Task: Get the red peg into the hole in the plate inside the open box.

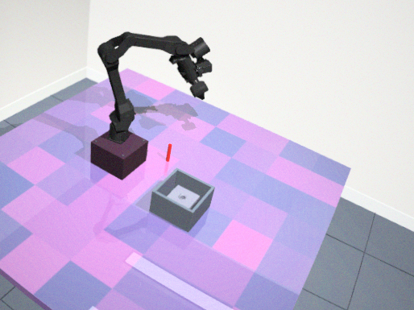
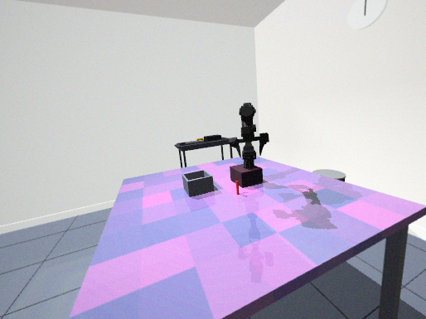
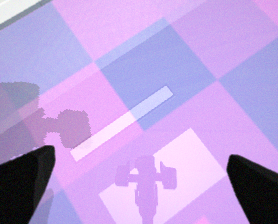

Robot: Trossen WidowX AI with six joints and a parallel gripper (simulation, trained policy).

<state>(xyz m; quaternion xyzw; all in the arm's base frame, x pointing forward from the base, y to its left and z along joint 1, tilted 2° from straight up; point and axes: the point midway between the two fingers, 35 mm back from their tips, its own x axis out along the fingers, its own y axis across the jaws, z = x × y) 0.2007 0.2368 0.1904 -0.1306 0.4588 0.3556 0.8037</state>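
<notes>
Right now my gripper tip is 30 mm past the red peg, 160 mm to the left of it and 220 mm above it. Also, from my gripper tip: grey box: 120 mm ahead, 380 mm to the right, 230 mm below; pale plate: 120 mm ahead, 380 mm to the right, 210 mm below.
</notes>
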